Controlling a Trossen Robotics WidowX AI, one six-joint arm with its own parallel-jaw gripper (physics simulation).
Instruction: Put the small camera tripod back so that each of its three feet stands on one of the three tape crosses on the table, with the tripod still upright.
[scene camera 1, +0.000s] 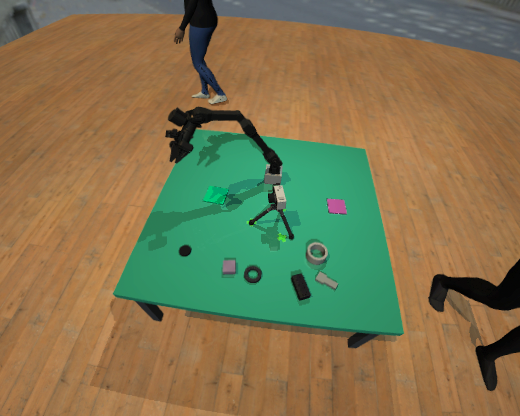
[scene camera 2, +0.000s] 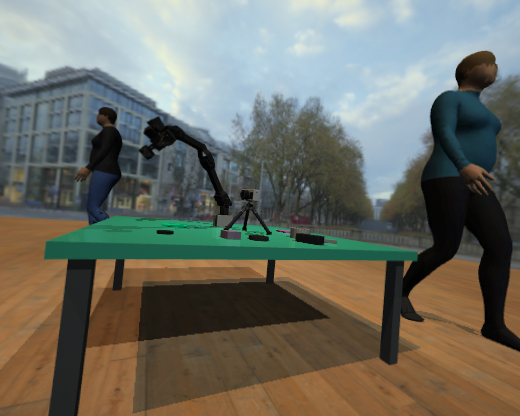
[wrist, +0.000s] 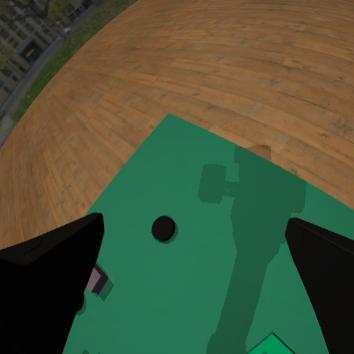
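Note:
The small black tripod, with a pale camera on top, stands upright near the middle of the table, in front of the arm's base. In scene camera 1 its left foot is at a yellow-green tape cross. Its front right foot stands a little right of the front tape cross, off it. Green of the third cross shows behind the legs; the rear foot is mostly hidden. My gripper is open and empty, high over the table's far left corner, well away from the tripod.
Around the tripod lie a green square, magenta square, grey ring, black disc, mauve block, black ring, black block and grey piece. Two people are beyond the table.

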